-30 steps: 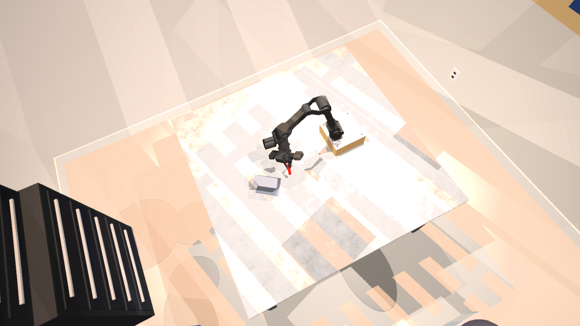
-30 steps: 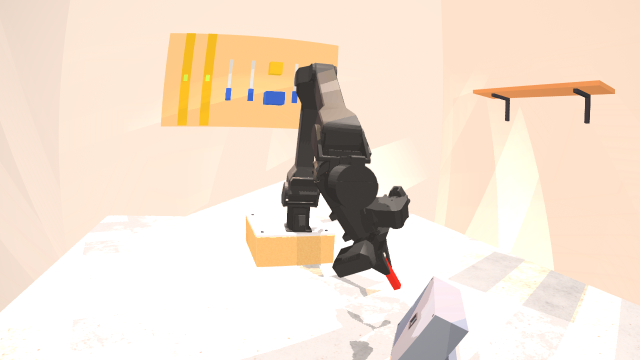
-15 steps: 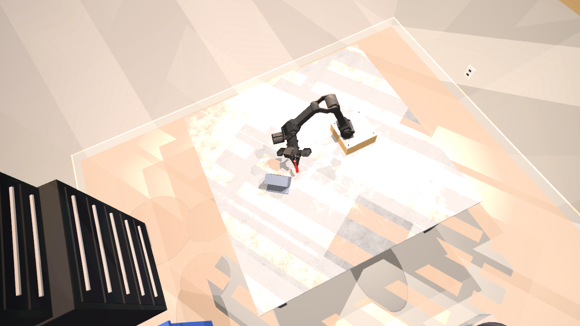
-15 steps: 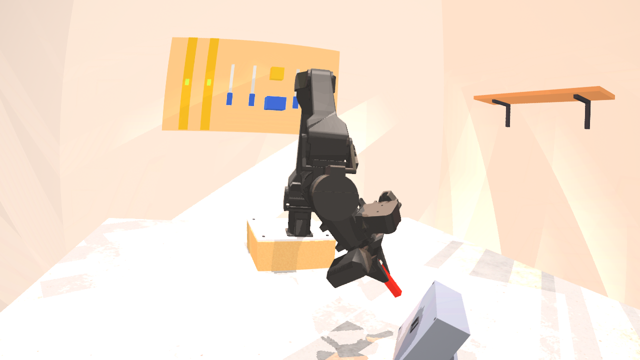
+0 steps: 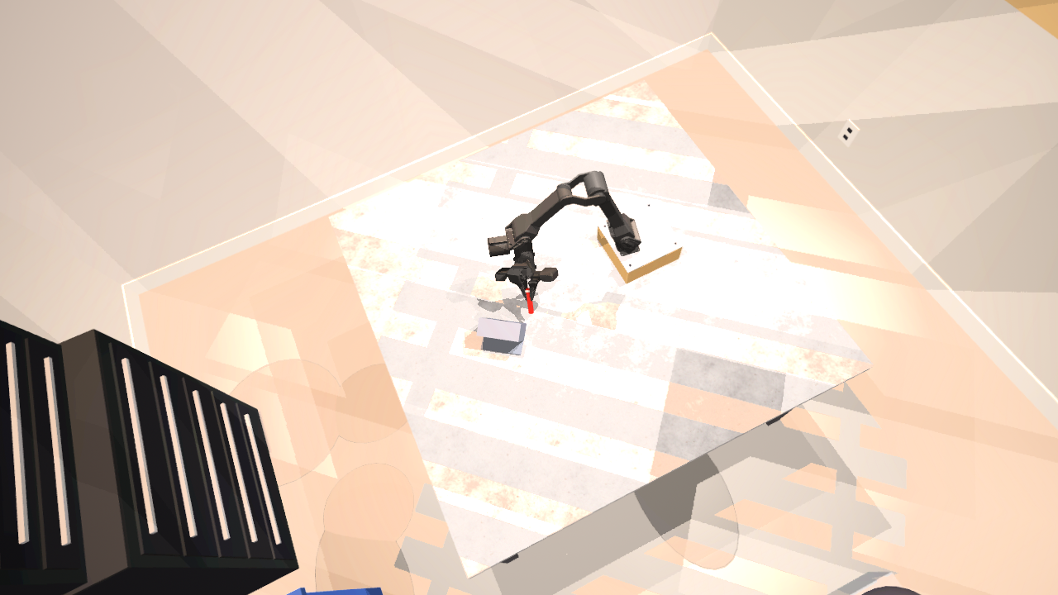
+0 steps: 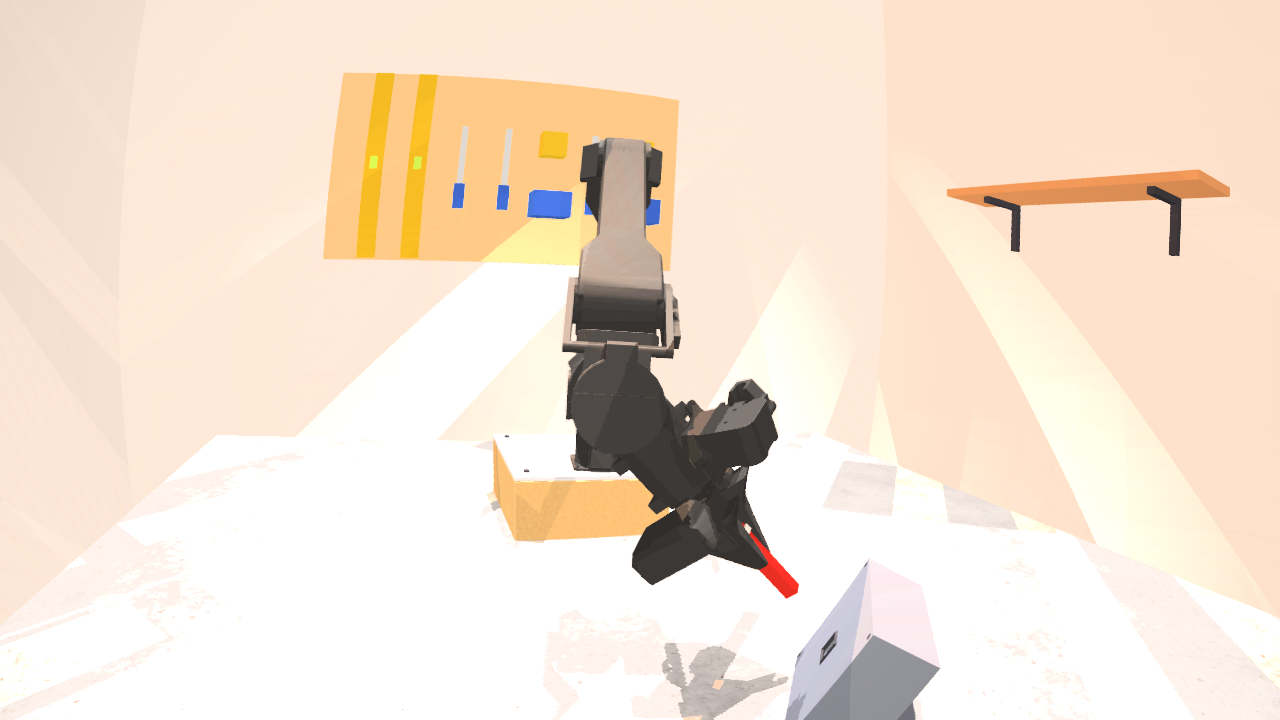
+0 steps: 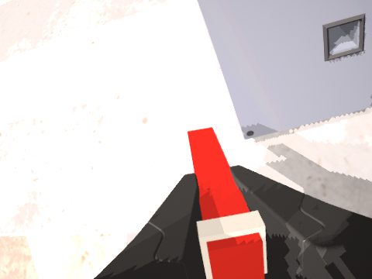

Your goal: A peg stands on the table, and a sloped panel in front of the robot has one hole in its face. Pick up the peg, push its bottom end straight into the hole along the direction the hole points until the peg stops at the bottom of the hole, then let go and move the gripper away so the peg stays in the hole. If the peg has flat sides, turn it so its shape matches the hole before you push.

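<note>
Right now the sloped panel is 11 cm ahead of my gripper tip, 4 cm to the left of it and 5 cm below it. The rest, counted from my gripper tip: red square peg 1 cm to the right, 1 cm above.
</note>
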